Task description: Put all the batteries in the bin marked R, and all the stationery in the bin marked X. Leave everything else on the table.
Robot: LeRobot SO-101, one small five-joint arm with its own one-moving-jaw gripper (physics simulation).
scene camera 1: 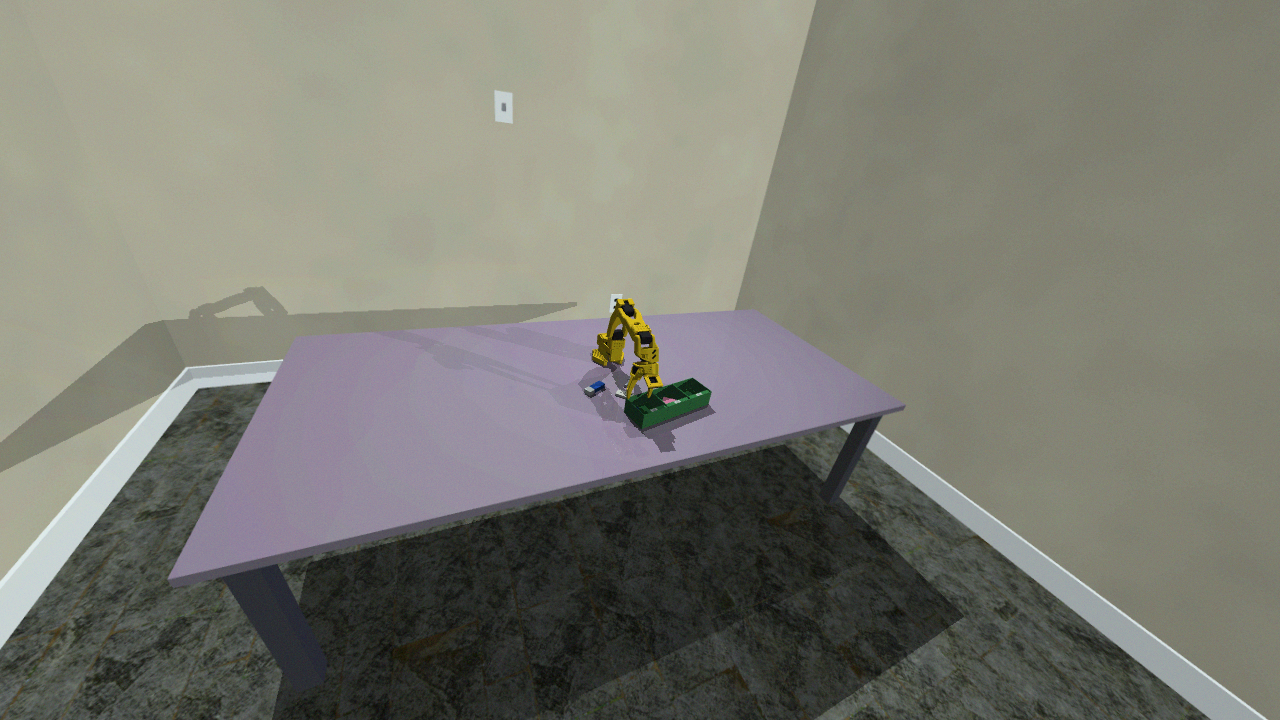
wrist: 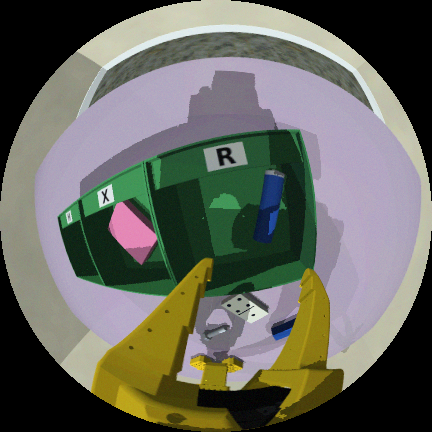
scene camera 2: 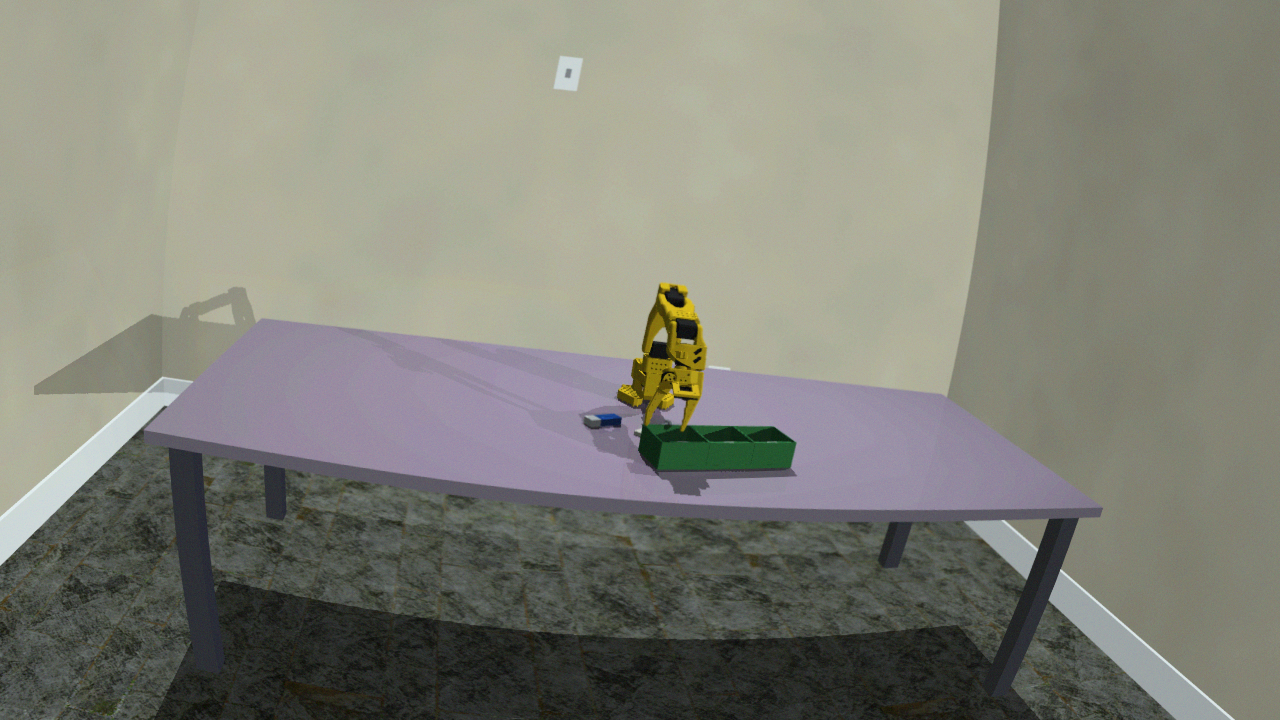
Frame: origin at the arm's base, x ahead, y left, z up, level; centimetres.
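Seen in the pictures: end effector, tool point: (scene camera 1: 647,396) (wrist: 212,266) (scene camera 2: 680,428); arm's base, origin of the base link: (scene camera 1: 610,361) (wrist: 216,359) (scene camera 2: 647,403).
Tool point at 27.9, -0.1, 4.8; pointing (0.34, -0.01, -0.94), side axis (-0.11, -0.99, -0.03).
Note:
Pixels of each thing's top centre, then the offset from my tool point to it, as dx, dy, dz. "spot": a spot on its surface instead.
- blue battery, middle of its top: (wrist: 272,206) +2.8, -3.6, -2.7
- green R bin, middle of its top: (wrist: 111,242) (scene camera 2: 722,434) (scene camera 1: 670,394) +0.6, +7.0, -0.2
- pink block, middle of its top: (wrist: 128,232) +0.4, +7.9, -3.1
- blue block with a pale end, middle of its top: (wrist: 296,328) (scene camera 2: 603,416) (scene camera 1: 594,386) -13.0, -10.6, -3.5
- white domino, middle of its top: (wrist: 245,310) (scene camera 1: 624,393) -8.1, -2.9, -4.1
- small grey metal bolt, middle of its top: (wrist: 213,336) -13.5, +0.4, -3.4
- third bin, surface spot: (wrist: 69,217) spot: +2.0, +15.6, -0.6
A blue battery (wrist: 270,205) with a silvery end lies in the green R bin (wrist: 190,172), near its right wall in the wrist view. A pink block (wrist: 131,232), like an eraser, lies tilted in the X bin (wrist: 129,181). A blue block with a pale end (scene camera 1: 594,388) (scene camera 2: 603,420) (wrist: 284,327) lies on the table beside the bins, partly hidden by a jaw in the wrist view. My gripper (scene camera 1: 640,395) (scene camera 2: 665,428) (wrist: 257,266) is open and empty, its jaw tips above the near edge of the R bin.
A white domino (wrist: 245,306) lies on the table close to the R bin's near wall. A small grey metal bolt (wrist: 216,331) lies between the domino and the arm's base. A third bin (wrist: 69,217), marked H, adjoins X. The joined bins (scene camera 1: 675,412) (scene camera 2: 725,456) stand before the arm.

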